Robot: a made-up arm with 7 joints.
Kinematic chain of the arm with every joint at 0, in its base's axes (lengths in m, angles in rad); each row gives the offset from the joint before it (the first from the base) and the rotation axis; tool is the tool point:
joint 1: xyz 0 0 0.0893 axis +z
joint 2: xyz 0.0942 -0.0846 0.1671 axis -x
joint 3: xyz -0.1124 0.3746 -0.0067 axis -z
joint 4: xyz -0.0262 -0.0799 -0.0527 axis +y
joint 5: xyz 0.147 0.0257 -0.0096 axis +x
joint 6: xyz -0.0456 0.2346 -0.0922 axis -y
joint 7: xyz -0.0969 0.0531 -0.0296 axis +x
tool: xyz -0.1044 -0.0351 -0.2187
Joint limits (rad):
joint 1: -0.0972..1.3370
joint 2: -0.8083..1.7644
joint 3: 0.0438..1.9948
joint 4: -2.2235..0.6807
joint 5: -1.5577..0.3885
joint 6: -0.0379..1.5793
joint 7: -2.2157..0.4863
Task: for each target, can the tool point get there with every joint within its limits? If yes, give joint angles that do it. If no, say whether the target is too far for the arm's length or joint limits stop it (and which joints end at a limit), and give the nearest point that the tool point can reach.
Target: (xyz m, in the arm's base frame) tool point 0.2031 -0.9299 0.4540
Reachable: no: joint limits stop it (at a limit: joint 2, joint 4, joint 7) | nearest point 0.1479 -0.6769 0.2758 | short by 0.314 m
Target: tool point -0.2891 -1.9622 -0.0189
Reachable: no: too far | nearest point -0.1185 -0.8040 -0.0866 | short by 1.173 m
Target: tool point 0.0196 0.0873 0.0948
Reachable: yes | joints 0.6730 0.0437 0.8198 -1.3626 -0.4134 0.5016 -1.2305
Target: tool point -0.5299 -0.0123 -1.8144
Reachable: no: too far | nearest point -0.2377 -0.0528 -0.6362 | short by 1.215 m
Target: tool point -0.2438 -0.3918 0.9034
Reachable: no: joint limits stop it (at a limit: joint 2, joint 3, joint 4, joint 5) | nearest point -0.2218 -0.3564 0.8553 | short by 0.064 m
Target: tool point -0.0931 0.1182 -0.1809
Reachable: yes | joints 1.0931 0.4815 0.6399 -0.5427 0.2159 0.4211 -1.2011
